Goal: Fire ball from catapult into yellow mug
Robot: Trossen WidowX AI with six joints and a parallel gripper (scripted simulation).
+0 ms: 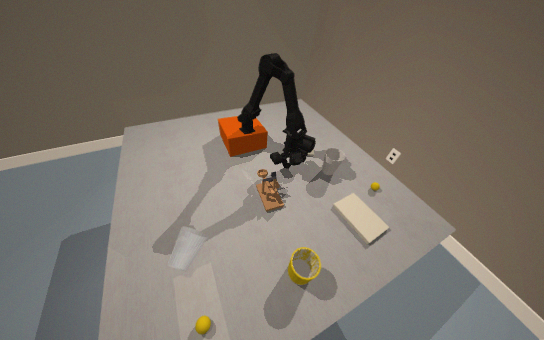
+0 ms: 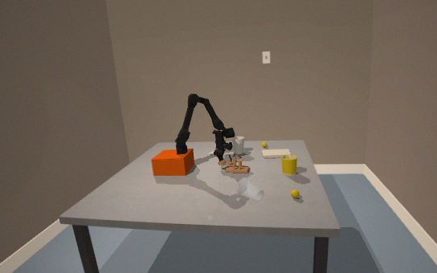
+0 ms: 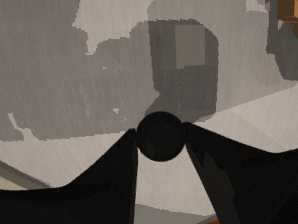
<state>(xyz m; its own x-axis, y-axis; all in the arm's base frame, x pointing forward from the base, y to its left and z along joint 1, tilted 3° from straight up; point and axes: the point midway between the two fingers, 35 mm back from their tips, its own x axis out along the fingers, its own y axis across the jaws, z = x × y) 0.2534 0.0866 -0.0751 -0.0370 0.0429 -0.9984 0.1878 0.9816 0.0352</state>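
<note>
Right now my gripper tip is 70 mm short of the wooden catapult, 160 mm to the left of it and 40 mm below it. Also, from my gripper tip: small beige tile 40 mm behind, 190 mm to the left; then beige board 400 mm ahead, 70 mm to the left; then small black ball 10 mm above.
</note>
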